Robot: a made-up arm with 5 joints. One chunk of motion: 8 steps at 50 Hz.
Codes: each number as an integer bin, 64 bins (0 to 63) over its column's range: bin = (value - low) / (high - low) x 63, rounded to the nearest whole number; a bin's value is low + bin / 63 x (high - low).
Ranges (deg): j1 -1..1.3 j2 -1.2..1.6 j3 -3.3..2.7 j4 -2..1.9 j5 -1.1..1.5
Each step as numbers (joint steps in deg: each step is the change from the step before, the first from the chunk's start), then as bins.
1 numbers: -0.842 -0.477 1.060 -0.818 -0.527
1 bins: 4 16 46 19 14
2 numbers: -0.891 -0.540 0.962 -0.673 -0.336
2 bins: 3 15 45 21 19
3 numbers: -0.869 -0.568 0.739 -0.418 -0.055
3 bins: 4 14 42 26 25
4 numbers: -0.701 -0.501 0.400 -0.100 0.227
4 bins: 8 16 39 31 32
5 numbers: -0.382 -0.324 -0.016 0.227 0.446
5 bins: 17 20 34 36 37
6 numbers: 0.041 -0.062 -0.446 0.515 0.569
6 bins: 29 26 30 41 40
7 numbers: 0.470 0.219 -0.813 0.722 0.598
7 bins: 40 32 26 44 41
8 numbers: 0.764 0.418 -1.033 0.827 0.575
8 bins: 48 36 24 46 41
